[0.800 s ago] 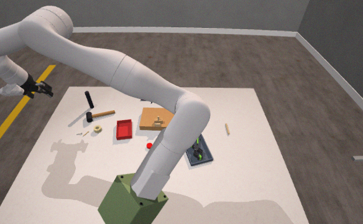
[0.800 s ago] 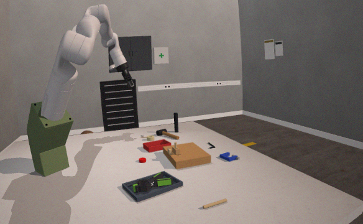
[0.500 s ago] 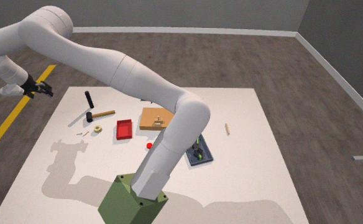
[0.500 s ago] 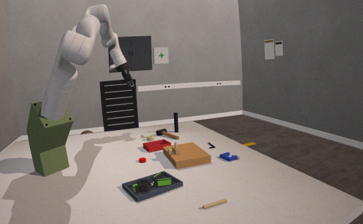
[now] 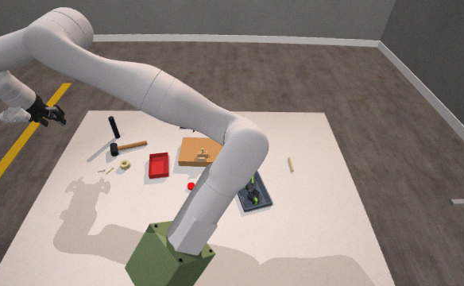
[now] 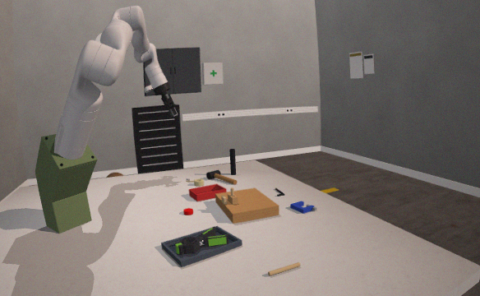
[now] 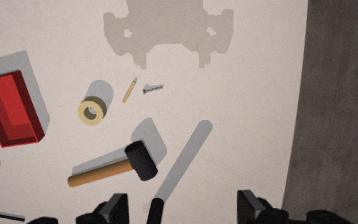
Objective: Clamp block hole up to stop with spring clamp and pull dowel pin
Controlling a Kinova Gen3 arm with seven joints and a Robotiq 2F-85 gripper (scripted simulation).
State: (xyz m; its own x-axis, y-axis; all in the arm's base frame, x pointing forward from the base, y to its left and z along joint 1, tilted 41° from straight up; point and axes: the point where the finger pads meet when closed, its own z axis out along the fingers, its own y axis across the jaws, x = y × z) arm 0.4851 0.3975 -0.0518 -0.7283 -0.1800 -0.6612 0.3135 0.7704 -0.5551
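Right now my hand is 6 cm past the dowel pin, 50 cm to the left of it and 24 cm above it. Round my hand: tape roll: 1 cm ahead, 17 cm to the right, 29 cm below; then red tray: 4 cm behind, 31 cm to the right, 29 cm below; then black cylinder: 22 cm ahead, 14 cm to the right, 24 cm below.
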